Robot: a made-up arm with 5 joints.
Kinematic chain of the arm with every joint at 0, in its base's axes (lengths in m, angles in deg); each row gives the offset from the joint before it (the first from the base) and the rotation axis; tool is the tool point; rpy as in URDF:
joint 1: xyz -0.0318 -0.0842 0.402 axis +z
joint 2: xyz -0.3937 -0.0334 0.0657 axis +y
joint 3: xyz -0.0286 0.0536 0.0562 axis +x
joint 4: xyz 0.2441 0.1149 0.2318 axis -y
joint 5: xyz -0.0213 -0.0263 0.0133 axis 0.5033 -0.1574 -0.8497
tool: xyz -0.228 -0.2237 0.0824 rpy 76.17 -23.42 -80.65
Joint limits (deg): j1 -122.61..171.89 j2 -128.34..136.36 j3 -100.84..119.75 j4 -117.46..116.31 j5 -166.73..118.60
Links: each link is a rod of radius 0.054 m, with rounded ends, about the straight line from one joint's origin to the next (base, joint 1, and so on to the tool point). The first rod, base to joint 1, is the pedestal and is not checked.
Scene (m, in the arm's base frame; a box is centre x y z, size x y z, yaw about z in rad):
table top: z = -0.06
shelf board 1: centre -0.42 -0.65 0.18 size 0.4 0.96 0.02 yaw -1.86
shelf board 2: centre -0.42 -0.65 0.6 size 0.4 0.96 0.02 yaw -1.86
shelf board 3: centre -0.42 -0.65 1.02 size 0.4 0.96 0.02 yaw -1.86
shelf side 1: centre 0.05 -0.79 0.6 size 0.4 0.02 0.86 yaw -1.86
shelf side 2: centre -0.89 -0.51 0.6 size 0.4 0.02 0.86 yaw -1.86
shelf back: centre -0.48 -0.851 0.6 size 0.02 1 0.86 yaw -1.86
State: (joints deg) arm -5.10 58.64 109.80 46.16 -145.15
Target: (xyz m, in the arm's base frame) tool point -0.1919 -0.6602 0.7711
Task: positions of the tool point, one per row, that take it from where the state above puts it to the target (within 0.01 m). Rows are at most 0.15 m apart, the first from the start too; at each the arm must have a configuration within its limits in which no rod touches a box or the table.
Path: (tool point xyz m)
1: -0.3359 -0.5175 0.4579
2: -0.3038 -0.4288 0.4577
3: -0.2483 -0.3450 0.4090
4: -0.1863 -0.3781 0.5018
5: -0.1392 -0.3891 0.5962
6: -0.1133 -0.3881 0.6876
7: -0.1105 -0.3866 0.7711
8: -0.1617 -0.4494 0.8070
9: -0.1975 -0.5203 0.8152
10: -0.2090 -0.5933 0.8007
11: -0.1919 -0.6602 0.7711

